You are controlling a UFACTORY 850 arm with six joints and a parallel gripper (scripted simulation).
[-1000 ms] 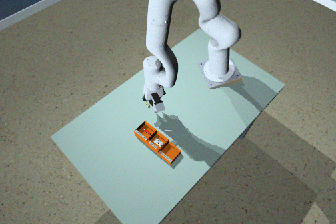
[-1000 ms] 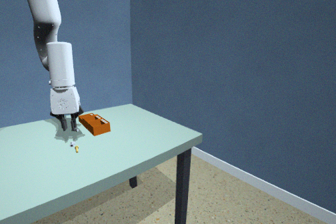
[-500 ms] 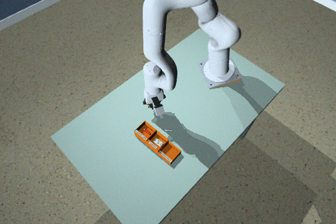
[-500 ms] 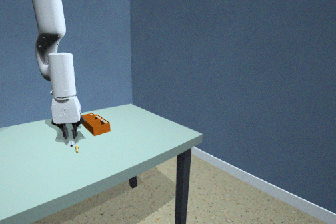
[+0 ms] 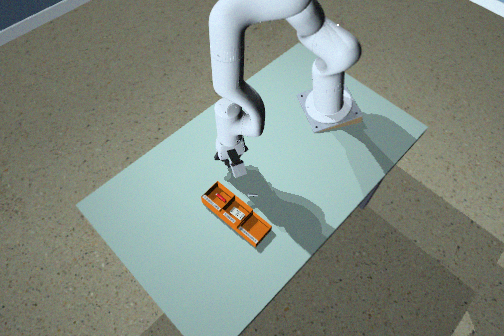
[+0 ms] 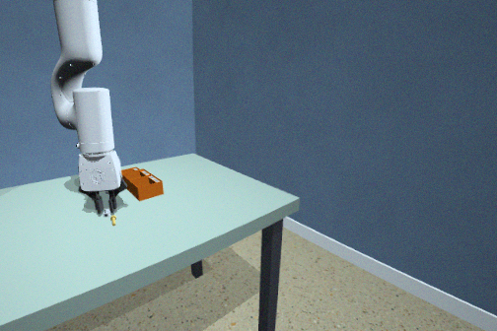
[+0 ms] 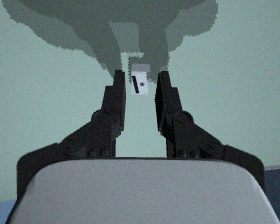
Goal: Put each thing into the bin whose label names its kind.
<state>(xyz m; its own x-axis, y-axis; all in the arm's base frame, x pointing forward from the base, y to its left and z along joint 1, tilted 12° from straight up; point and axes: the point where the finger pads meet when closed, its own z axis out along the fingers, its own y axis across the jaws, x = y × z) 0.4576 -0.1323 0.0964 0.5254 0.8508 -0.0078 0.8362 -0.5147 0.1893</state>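
Now: the grey piece 2 cm below my hand. From my hand the other things lie so: grey bolt (6 cm ahead, 14 cm to the left, 3 cm below); then brass bolt (5 cm to the right, 3 cm below); then white domino (15 cm ahead, 14 cm to the left, 2 cm below).
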